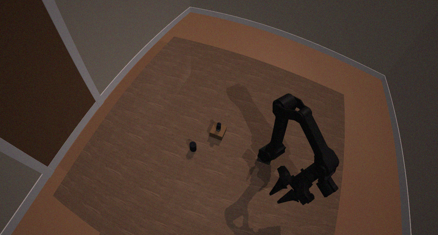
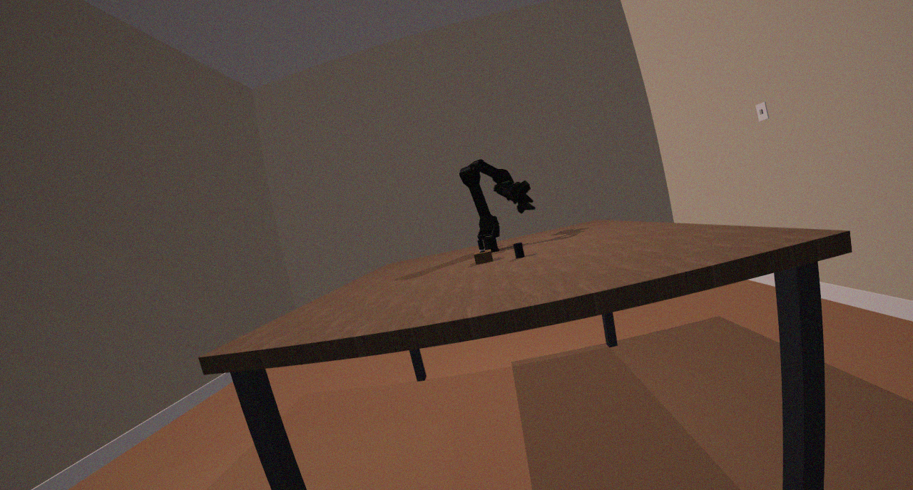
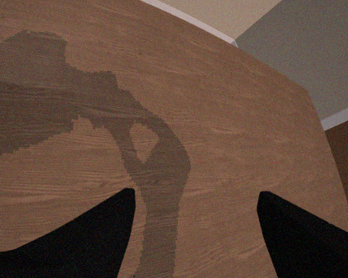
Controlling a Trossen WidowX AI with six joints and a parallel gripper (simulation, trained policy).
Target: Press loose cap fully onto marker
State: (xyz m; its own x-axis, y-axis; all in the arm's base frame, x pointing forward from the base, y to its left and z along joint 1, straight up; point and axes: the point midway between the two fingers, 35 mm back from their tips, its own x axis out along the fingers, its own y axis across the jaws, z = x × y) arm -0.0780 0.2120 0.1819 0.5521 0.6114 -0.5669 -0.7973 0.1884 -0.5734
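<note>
Now: the dark cap 38 cm ahead of my gripper tip, 14 cm to the right of it and 14 cm below it. From my gripper tip the other things lie so: dark marker (31 cm ahead, 27 cm to the right, 9 cm below); then tan holder block (31 cm ahead, 27 cm to the right, 14 cm below).
</note>
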